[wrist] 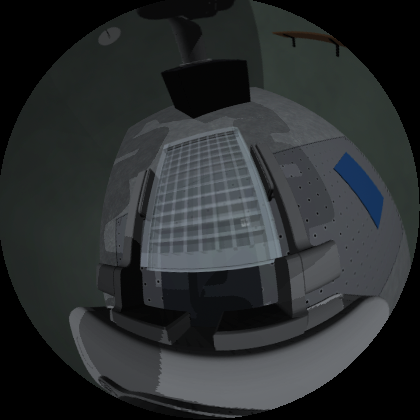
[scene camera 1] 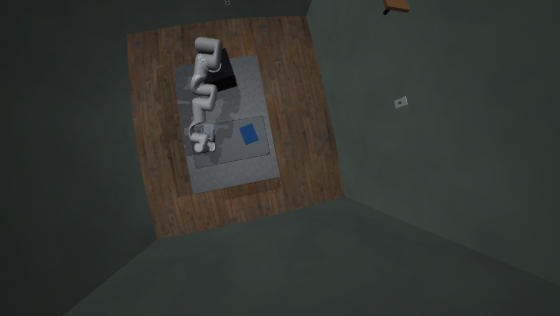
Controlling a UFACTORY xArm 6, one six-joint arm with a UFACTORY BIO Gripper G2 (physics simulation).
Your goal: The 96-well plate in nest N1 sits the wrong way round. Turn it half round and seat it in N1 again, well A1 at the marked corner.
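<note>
You'd see my gripper (wrist: 199,160) if you were looking at this, plus a blue rectangle (wrist: 346,167) and a 96-well plate (wrist: 207,210).
</note>
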